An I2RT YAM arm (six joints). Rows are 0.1 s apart.
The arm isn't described. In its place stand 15 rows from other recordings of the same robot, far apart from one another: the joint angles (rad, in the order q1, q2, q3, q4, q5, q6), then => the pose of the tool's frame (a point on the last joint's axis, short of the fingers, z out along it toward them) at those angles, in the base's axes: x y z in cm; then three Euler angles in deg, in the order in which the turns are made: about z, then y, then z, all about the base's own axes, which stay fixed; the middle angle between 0 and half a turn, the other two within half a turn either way.
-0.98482, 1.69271, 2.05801, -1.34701, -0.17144, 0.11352 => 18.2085 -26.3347 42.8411 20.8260 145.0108 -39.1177
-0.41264, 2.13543, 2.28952, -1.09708, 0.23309, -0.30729 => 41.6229 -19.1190 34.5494 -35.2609 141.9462 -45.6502
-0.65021, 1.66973, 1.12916, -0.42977, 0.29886, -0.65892 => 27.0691 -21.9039 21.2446 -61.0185 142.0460 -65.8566
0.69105, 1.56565, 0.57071, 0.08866, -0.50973, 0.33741 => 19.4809 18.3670 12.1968 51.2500 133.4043 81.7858
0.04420, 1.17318, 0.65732, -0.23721, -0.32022, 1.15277 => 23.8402 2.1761 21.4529 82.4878 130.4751 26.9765
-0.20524, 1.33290, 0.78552, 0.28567, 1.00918, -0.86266 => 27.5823 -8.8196 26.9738 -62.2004 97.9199 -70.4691
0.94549, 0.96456, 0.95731, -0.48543, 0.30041, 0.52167 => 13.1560 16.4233 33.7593 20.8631 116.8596 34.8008
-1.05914, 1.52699, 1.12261, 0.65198, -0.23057, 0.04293 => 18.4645 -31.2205 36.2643 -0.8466 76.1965 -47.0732
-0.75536, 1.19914, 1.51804, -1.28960, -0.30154, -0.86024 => 15.2087 -12.8691 40.4140 -25.8263 142.0032 -14.4349
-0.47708, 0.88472, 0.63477, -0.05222, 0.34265, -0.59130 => 17.8962 -10.5971 28.3302 -39.8579 106.2777 -47.8229
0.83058, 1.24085, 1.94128, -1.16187, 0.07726, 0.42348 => 12.4206 13.1896 51.8298 22.0658 116.3536 42.6474
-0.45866, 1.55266, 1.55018, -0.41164, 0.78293, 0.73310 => 30.3790 -17.8010 39.6920 24.7784 106.5726 -73.6652
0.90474, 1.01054, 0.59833, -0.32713, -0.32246, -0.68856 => 11.9560 17.0399 22.1348 -23.3336 129.7226 76.1693
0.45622, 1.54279, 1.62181, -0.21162, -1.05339, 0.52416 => 29.4207 17.8848 44.4438 36.6446 93.7496 86.7110
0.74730, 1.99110, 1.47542, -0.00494, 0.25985, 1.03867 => 34.6933 30.8987 23.1983 51.1307 118.7324 25.7787
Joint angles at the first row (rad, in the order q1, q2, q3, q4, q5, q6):
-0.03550 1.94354 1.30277 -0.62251 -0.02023 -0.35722
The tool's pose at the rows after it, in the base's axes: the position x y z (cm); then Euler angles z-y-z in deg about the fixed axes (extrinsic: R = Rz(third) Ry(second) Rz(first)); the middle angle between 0 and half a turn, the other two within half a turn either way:
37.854 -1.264 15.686 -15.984 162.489 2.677
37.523 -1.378 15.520 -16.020 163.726 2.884
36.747 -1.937 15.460 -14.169 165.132 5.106
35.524 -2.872 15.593 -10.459 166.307 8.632
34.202 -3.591 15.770 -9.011 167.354 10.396
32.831 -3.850 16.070 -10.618 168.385 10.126
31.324 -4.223 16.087 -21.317 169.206 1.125
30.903 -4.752 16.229 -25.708 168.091 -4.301
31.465 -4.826 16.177 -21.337 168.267 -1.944
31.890 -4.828 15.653 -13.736 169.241 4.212
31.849 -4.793 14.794 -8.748 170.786 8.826
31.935 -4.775 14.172 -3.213 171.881 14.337
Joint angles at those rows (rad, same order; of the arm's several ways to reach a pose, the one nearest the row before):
-0.03571 1.93412 1.29120 -0.62322 -0.02478 -0.35760
-0.03908 1.93211 1.28419 -0.63991 -0.02503 -0.36545
-0.05626 1.91538 1.26149 -0.66003 -0.03718 -0.38787
-0.08622 1.88111 1.22305 -0.68018 -0.05558 -0.41293
-0.11115 1.84180 1.18064 -0.69802 -0.06319 -0.44315
-0.12314 1.79630 1.13709 -0.71768 -0.05951 -0.47940
-0.13731 1.74736 1.07856 -0.71587 -0.02928 -0.52626
-0.15444 1.72550 1.05683 -0.69491 -0.01636 -0.52636
-0.15494 1.74793 1.08160 -0.70115 -0.02455 -0.49090
-0.15492 1.77847 1.09777 -0.70708 -0.04229 -0.46429
-0.15475 1.80189 1.09156 -0.70714 -0.04868 -0.45773
-0.15456 1.82393 1.09356 -0.71004 -0.05565 -0.45723

